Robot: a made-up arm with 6 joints.
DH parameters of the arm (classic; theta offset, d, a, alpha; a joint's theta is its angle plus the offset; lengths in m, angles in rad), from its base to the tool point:
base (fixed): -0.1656 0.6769 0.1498 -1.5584
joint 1: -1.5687 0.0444 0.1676 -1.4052
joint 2: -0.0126 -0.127 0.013 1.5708
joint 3: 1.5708 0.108 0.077 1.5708
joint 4: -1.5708 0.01 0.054 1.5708
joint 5: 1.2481 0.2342 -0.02 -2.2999
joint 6: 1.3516 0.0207 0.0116 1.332
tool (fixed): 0.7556 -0.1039 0 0
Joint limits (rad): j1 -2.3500..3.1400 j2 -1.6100..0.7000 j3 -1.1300..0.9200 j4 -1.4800..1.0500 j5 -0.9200..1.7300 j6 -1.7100..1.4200
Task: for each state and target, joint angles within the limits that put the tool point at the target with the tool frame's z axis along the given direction. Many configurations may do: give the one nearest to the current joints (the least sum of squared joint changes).
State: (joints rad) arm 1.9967 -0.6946 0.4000 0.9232 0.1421 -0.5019
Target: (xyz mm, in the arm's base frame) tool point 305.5 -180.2 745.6 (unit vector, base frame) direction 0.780 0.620 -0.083
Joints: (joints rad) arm 1.7913 -0.6324 0.7127 1.0037 0.4898 -0.2350
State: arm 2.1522 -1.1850 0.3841 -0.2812 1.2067 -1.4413
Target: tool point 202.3 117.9 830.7 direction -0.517 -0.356 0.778
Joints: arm 1.6516 -1.6100 0.8888 -0.6391 1.3634 -1.5458
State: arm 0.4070 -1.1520 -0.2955 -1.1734 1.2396 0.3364
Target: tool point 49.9 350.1 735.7 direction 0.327 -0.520 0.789
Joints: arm 0.6138 -0.3561 -0.5188 -1.4387 0.9265 1.1250
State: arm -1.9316 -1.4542 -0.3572 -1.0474 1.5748 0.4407
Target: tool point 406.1 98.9 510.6 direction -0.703 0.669 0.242
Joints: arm -2.2050 -0.7273 -0.3661 -1.2755 1.4583 0.4126
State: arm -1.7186 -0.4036 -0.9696 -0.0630 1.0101 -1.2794
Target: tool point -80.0 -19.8 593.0 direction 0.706 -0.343 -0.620
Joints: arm -1.4288 -0.9194 -1.0520 0.3636 0.4687 -1.0607
